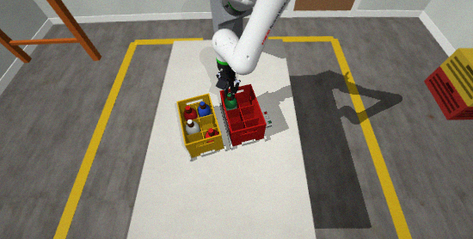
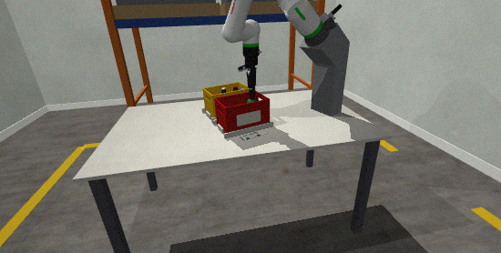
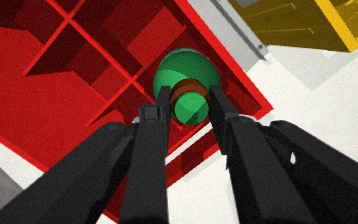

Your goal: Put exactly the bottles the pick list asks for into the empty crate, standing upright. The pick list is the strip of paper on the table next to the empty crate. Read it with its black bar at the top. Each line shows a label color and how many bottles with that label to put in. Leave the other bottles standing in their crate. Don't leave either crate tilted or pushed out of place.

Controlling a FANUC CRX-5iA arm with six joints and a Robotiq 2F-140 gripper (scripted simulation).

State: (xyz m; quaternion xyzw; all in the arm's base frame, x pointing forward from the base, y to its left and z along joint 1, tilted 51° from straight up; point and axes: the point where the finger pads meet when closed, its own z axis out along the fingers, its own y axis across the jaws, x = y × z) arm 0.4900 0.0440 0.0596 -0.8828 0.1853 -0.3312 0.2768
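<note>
The white-capped bottle lies 210 mm ahead of my hand, 160 mm to the right of it and 100 mm below it. Also, from my hand: green-label bottle (80 mm below); then red crate (60 mm ahead, 90 mm to the left, 100 mm below); then blue-labelled bottle (90 mm ahead, 130 mm to the right, 100 mm below).
</note>
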